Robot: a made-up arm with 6 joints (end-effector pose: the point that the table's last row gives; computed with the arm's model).
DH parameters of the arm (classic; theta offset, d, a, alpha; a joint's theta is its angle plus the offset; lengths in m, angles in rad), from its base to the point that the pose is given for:
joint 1: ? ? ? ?
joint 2: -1.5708 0 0.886 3.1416
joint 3: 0 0 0.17 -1.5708
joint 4: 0 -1.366 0 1.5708
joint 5: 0 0 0 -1.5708
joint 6: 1.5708 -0.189 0 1.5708
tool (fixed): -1.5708 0 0 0
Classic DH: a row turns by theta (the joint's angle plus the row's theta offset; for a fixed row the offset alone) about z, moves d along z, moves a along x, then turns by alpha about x.
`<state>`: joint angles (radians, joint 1 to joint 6).
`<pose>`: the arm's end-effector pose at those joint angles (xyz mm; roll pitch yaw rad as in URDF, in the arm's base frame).
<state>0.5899 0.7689 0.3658 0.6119 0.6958 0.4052</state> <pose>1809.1 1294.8 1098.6 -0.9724 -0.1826 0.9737</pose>
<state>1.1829 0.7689 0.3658 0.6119 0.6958 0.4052</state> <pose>776.6 2084.7 1098.6 -0.9724 -0.1826 1.5667</pose>
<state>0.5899 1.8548 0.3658 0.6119 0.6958 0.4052</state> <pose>1086.7 811.2 -925.3 -0.4731 0.8068 1.1511</pose>
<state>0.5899 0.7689 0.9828 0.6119 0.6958 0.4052</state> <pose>1745.9 1252.5 2027.5 -1.2707 -0.7419 1.1129</pose>
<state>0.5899 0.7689 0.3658 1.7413 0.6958 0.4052</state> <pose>1742.4 1310.0 988.5 -1.8318 0.4127 1.3509</pose>
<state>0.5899 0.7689 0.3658 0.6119 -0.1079 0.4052</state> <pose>1849.3 1223.9 975.3 -1.0475 0.4905 0.5197</pose>
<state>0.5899 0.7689 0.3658 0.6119 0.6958 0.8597</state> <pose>1809.1 1294.8 1098.6 -1.4269 -0.1826 0.9737</pose>
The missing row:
joint 1: 0 0.807 0.112 -1.5708
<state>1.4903 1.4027 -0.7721 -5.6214 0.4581 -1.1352</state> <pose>-26.5 310.8 -442.6 2.8140 1.2121 -2.5366</pose>
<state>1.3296 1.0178 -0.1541 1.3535 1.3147 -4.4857</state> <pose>210.7 1604.2 50.8 -2.1913 0.1530 2.6020</pose>
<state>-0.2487 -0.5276 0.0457 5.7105 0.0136 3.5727</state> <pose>851.5 -217.7 2560.6 -2.9952 -0.5847 -0.2575</pose>
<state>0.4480 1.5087 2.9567 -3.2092 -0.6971 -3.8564</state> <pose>808.0 379.2 2397.2 -2.4420 -0.9962 -2.6137</pose>
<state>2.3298 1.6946 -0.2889 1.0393 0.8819 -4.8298</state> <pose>-517.0 362.3 -761.6 -0.9142 0.8319 -2.5368</pose>
